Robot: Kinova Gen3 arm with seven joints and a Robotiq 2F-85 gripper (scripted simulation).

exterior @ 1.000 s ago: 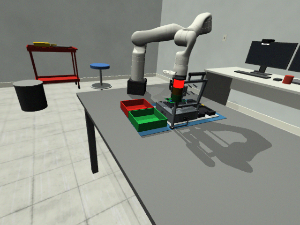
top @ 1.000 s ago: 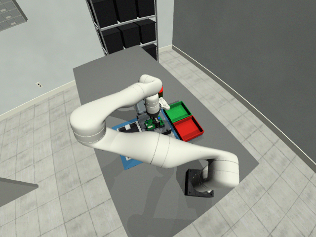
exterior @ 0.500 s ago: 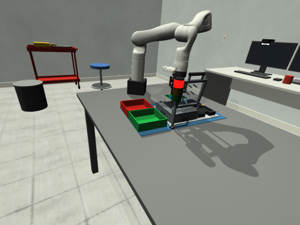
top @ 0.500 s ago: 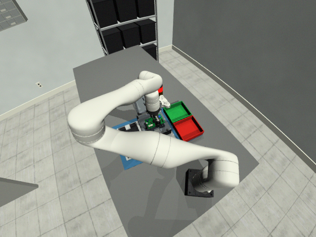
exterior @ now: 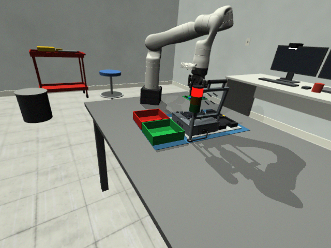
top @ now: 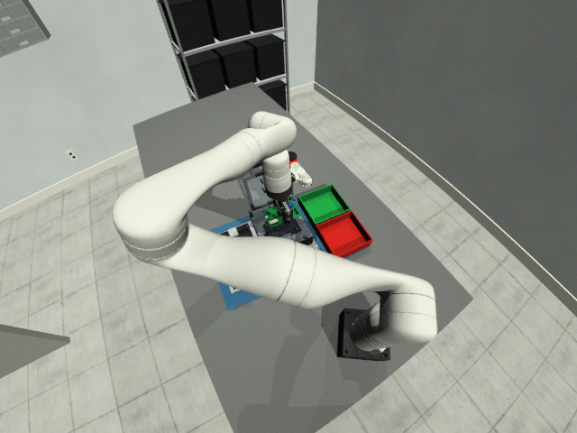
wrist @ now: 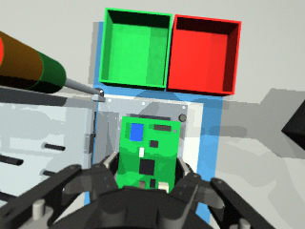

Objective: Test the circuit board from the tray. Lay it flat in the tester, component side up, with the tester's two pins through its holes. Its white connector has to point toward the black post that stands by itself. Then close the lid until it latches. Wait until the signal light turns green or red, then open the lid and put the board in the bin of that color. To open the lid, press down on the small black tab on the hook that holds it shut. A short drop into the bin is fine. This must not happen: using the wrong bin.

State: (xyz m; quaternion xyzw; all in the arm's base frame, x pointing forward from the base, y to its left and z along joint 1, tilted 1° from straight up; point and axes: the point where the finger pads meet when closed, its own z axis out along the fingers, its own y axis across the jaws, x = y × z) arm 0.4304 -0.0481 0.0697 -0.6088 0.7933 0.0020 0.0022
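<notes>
Now: the red bin 160 mm to the right of my hand, 150 mm below it and 150 mm behind it. From my hand the other things lie so: green circuit board: 10 mm below; clear lid: 110 mm ahead, 30 mm to the right, 20 mm above; tester bed: 100 mm below, 10 mm to the left, 10 mm ahead.
</notes>
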